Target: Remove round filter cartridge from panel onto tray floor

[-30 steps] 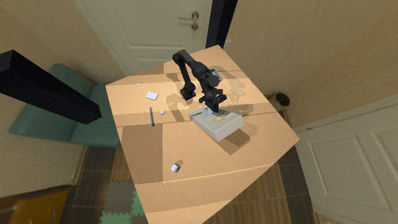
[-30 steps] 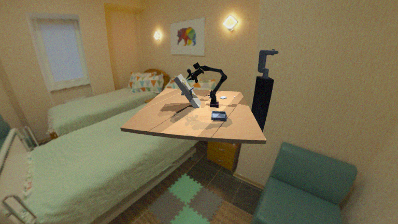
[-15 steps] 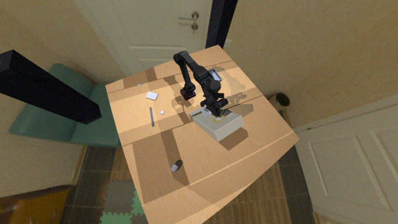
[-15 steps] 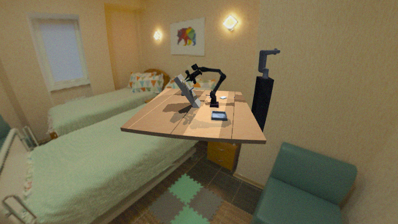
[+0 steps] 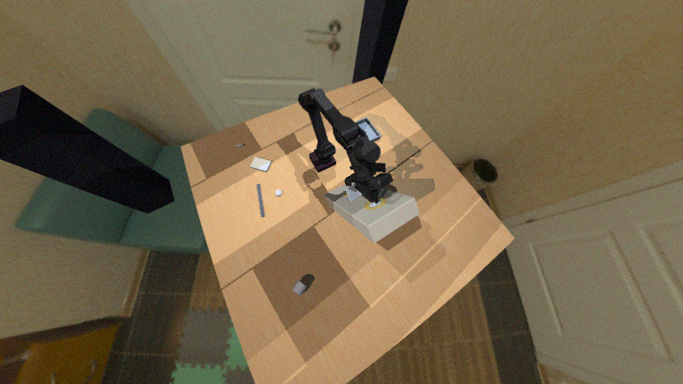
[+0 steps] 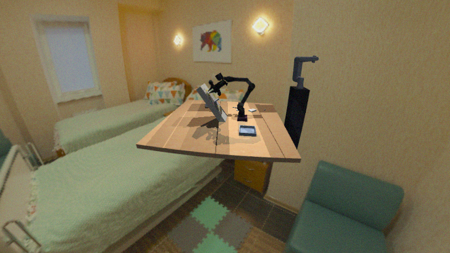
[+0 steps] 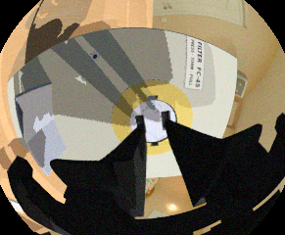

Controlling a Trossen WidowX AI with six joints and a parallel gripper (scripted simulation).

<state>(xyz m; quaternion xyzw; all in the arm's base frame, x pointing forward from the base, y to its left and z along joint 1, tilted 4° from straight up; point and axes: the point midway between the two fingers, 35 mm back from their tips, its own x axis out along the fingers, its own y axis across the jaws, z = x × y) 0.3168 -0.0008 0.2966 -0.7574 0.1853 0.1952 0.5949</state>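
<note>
Now: gripper tip 20 mm short of the round filter cartridge and 10 mm above it. Also, from my gripper tip: white card: 510 mm behind, 280 mm to the right, 280 mm below; dark blue tray: 410 mm behind, 300 mm to the left, 280 mm below.
</note>
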